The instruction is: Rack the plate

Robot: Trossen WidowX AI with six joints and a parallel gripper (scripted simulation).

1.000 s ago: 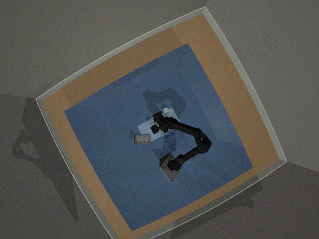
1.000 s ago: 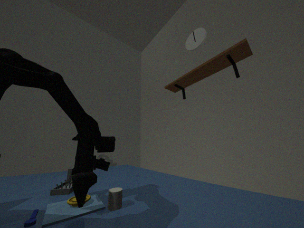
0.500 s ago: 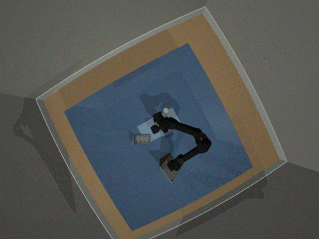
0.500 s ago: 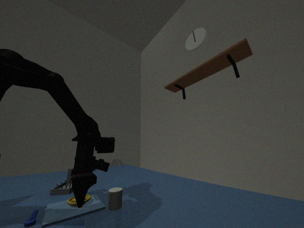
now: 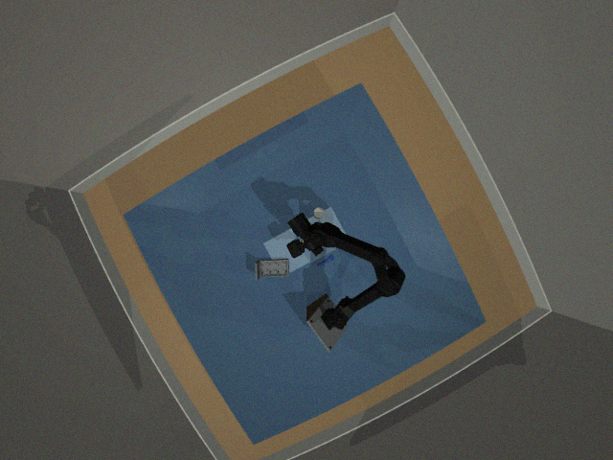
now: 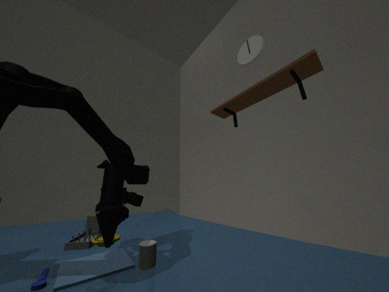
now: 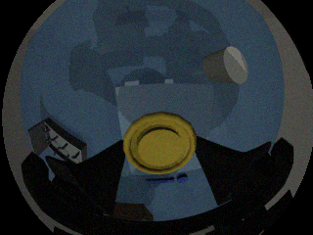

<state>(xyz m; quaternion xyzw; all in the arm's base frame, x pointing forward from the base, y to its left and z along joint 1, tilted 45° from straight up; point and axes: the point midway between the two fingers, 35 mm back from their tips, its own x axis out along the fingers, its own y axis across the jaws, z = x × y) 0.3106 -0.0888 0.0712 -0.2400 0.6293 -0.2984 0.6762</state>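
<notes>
The light-blue board lies 40 mm below my gripper tip, 20 mm behind it and 10 mm to the right of it. From my gripper tip the other things lie so: beige cup 90 mm to the right, 80 mm ahead, 20 mm below; then yellow plate 10 mm above; then blue spoon 120 mm behind, 40 mm below, 10 mm to the right.
</notes>
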